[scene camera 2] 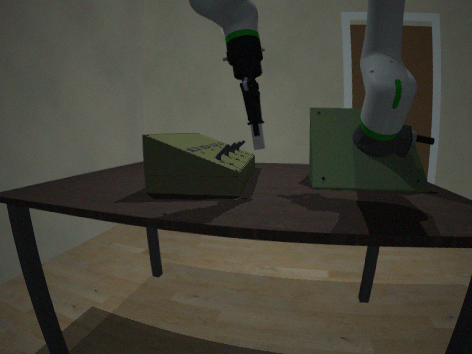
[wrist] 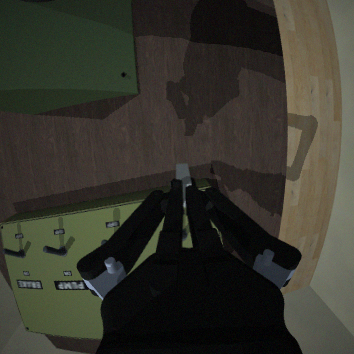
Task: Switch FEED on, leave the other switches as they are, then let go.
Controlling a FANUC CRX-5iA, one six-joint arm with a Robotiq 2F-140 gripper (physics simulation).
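Seen in the pictures: gripper, fingertip midpoint: (scene camera 2: 259, 149) (wrist: 181, 172); arm's base at its link origin: (scene camera 2: 374, 139).
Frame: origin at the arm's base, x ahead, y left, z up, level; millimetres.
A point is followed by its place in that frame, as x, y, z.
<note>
The yellow-green switch box (scene camera 2: 190, 167) {479, 338, -69} (wrist: 55, 317) {651, -9, 1} stands on the table with a row of dark levers (scene camera 2: 231, 150) {450, 140, -36} on its sloping face. In the wrist view, the BRAKE lever (wrist: 15, 253) {514, -91, -36} and the PUMP lever (wrist: 54, 250) {480, 24, -31} show at the left. A third lever (wrist: 104, 243) is partly hidden by the gripper, and a fourth (wrist: 185, 233) {418, 257, -23} shows in part behind the fingers. The FEED label cannot be read; the gripper covers that part of the face. My gripper (scene camera 2: 258, 142) {324, 249, -27} (wrist: 181, 172) {324, 249, -27} is shut and empty, its tips above the levers' side of the box, apart from the levers in the scene view.
A large green box (scene camera 2: 332, 150) {140, 58, -37} (wrist: 65, 55) {153, 66, -43} stands on the dark table (scene camera 2: 280, 217) {227, 431, -141} (wrist: 150, 125) {254, 192, -141}, with the arm's dark base (scene camera 2: 380, 145) {-7, 73, -15} at its sloping face. The table's edge runs down the right of the wrist view. A brown door (scene camera 2: 420, 55) is behind.
</note>
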